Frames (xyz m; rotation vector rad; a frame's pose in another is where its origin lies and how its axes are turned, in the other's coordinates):
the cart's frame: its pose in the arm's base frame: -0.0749 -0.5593 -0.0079 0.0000 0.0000 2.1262
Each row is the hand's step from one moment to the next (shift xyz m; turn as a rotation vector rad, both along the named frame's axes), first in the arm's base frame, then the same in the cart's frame.
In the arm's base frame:
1: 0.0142 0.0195 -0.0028 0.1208 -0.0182 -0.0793
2: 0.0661 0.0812 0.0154 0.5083 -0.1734 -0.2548
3: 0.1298 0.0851 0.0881 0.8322 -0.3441 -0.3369
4: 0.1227 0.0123 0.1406 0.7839 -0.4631 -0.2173
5: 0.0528 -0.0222 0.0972 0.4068 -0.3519 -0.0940
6: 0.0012 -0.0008 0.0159 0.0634 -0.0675 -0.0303
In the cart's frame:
1: 0.0091 -0.0223 -0.0028 -0.0792 -0.0930 -0.0793
2: 0.0341 -0.0990 0.0154 -0.4154 -0.3405 -0.2548
3: 0.0039 -0.1552 0.0881 -0.7312 -0.5257 -0.3369
4: -0.0542 -0.1107 0.1406 -0.8068 -0.4219 -0.2173
5: -0.0467 -0.0332 0.0972 -0.5135 -0.1601 -0.0940
6: -0.0013 -0.0006 0.0159 -0.0908 -0.0183 -0.0303

